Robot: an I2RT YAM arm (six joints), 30 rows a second.
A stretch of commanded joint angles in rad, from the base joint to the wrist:
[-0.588, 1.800, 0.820, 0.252, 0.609, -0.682]
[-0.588, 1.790, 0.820, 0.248, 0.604, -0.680]
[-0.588, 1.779, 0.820, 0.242, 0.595, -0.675]
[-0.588, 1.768, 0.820, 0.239, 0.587, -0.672]
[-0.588, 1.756, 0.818, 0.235, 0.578, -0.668]
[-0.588, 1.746, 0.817, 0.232, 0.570, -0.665]
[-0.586, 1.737, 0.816, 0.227, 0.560, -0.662]
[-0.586, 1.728, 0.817, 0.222, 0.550, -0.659]
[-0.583, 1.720, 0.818, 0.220, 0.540, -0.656]
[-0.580, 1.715, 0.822, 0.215, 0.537, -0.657]
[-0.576, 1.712, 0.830, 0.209, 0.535, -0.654]
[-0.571, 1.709, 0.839, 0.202, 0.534, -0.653]
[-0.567, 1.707, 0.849, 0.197, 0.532, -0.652]
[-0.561, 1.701, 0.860, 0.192, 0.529, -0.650]
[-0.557, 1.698, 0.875, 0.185, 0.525, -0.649]
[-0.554, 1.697, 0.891, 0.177, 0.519, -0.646]
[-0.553, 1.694, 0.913, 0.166, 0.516, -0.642]
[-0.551, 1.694, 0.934, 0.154, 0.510, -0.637]
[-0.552, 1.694, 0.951, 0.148, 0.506, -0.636]
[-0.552, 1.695, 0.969, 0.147, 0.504, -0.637]
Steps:
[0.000, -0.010, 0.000, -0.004, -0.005, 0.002]
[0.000, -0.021, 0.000, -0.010, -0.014, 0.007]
[0.000, -0.032, 0.000, -0.013, -0.022, 0.010]
[0.000, -0.044, -0.002, -0.017, -0.031, 0.014]
[0.000, -0.054, -0.003, -0.020, -0.039, 0.017]
[0.002, -0.063, -0.004, -0.025, -0.049, 0.020]
[0.002, -0.072, -0.003, -0.030, -0.059, 0.023]
[0.005, -0.080, -0.002, -0.032, -0.069, 0.026]
[0.008, -0.085, 0.002, -0.037, -0.072, 0.025]
[0.012, -0.088, 0.010, -0.043, -0.074, 0.028]
[0.017, -0.091, 0.019, -0.050, -0.075, 0.029]
[0.021, -0.093, 0.029, -0.055, -0.077, 0.030]
[0.027, -0.099, 0.040, -0.060, -0.080, 0.032]
[0.031, -0.102, 0.055, -0.067, -0.084, 0.033]
[0.034, -0.103, 0.071, -0.075, -0.090, 0.036]
[0.035, -0.106, 0.093, -0.086, -0.093, 0.040]
[0.037, -0.106, 0.114, -0.098, -0.099, 0.045]
[0.036, -0.106, 0.131, -0.104, -0.103, 0.046]
[0.036, -0.105, 0.149, -0.105, -0.105, 0.045]

